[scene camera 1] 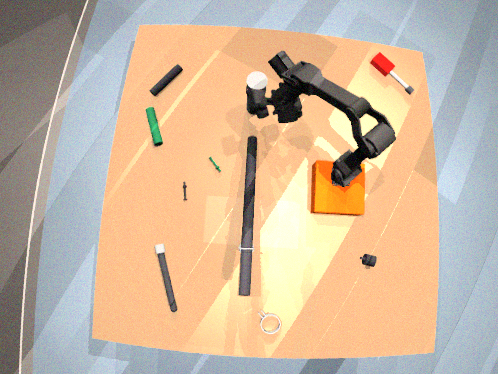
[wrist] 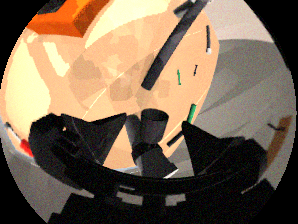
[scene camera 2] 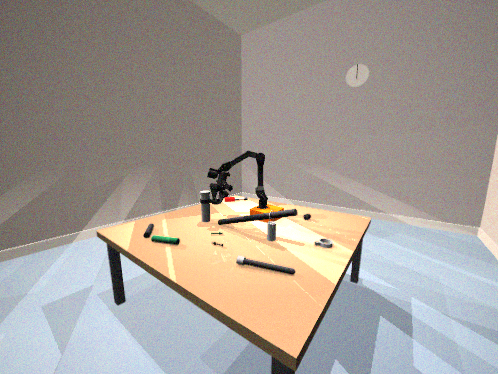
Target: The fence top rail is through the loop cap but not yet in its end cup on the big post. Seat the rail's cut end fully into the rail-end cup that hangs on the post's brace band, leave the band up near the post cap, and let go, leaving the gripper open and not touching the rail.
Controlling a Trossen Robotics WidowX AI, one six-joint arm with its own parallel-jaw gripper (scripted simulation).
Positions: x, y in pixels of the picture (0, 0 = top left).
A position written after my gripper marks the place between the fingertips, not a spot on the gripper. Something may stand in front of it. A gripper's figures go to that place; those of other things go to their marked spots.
Scene:
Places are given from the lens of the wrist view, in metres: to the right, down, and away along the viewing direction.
my gripper [wrist: 154, 119]: 0.01, 0.01, 0.10
dark end cup [wrist: 153, 122]: 0.01, 0.01, 0.08
big post [wrist: 153, 163]: 0.01, 0.08, 0.09
The marked spots on the dark end cup and the big post are 0.07 m apart.

